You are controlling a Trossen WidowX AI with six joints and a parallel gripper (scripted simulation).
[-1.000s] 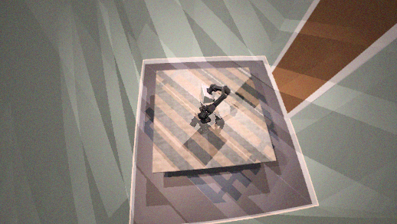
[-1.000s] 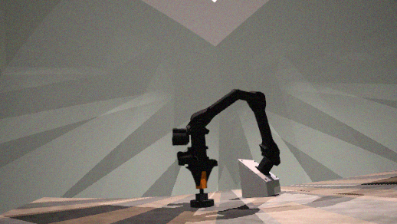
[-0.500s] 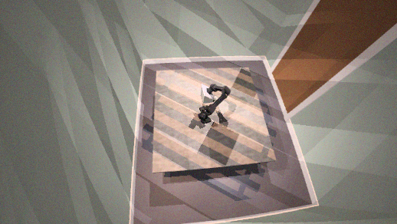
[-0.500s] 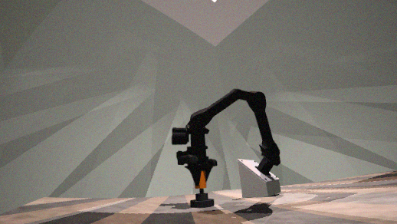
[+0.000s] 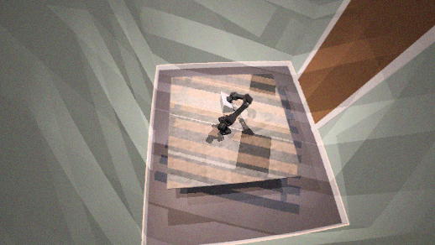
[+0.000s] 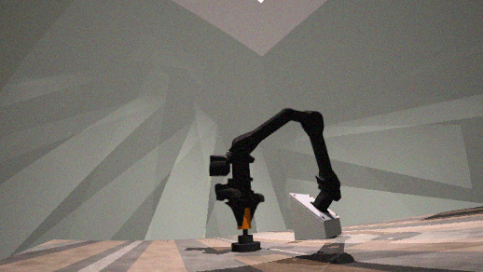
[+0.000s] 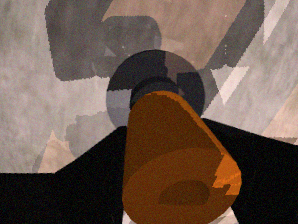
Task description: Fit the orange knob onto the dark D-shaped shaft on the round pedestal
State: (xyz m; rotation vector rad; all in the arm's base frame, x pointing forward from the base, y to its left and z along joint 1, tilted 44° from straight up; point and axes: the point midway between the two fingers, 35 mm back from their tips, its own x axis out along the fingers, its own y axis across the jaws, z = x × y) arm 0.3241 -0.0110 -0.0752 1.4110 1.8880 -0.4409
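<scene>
My gripper tip is now 2 cm below the orange knob. Round my gripper tip: dark round pedestal: 4 cm below.
</scene>
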